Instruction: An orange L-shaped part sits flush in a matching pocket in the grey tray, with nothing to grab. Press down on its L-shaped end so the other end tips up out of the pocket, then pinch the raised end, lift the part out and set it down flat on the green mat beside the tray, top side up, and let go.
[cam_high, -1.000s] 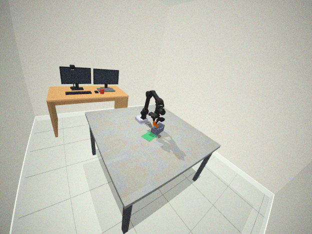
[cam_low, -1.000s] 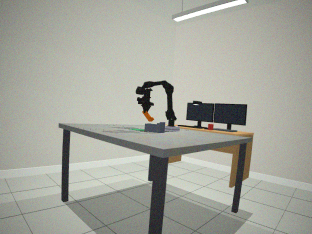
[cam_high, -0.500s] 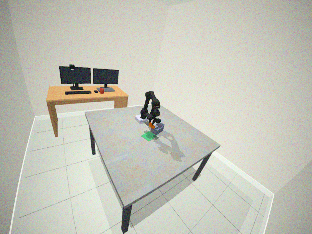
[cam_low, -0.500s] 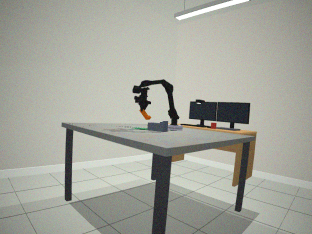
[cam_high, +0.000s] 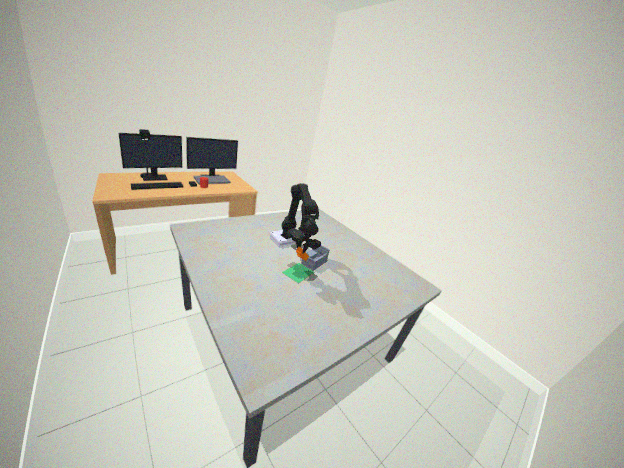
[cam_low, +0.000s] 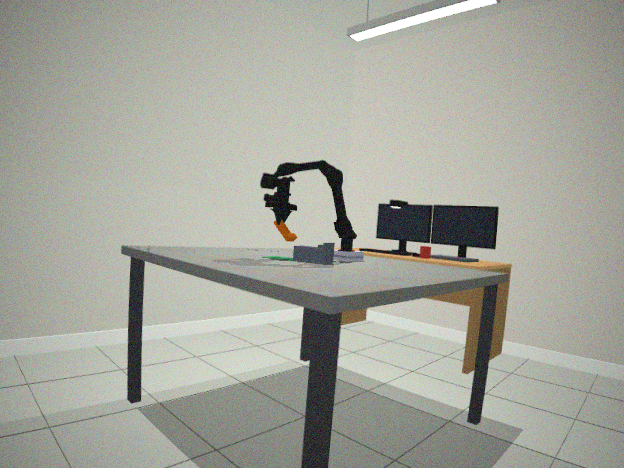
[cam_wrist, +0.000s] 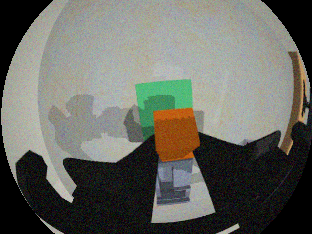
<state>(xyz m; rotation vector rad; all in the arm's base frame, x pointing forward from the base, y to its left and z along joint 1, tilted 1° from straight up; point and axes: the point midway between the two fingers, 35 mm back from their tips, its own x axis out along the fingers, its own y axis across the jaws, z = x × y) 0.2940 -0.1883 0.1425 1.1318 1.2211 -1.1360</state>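
My gripper tip is 160 mm above the green mat and 20 mm to the right of it. Round my gripper tip: orange L-shaped part: 30 mm to the left, 30 mm below, 20 mm behind.
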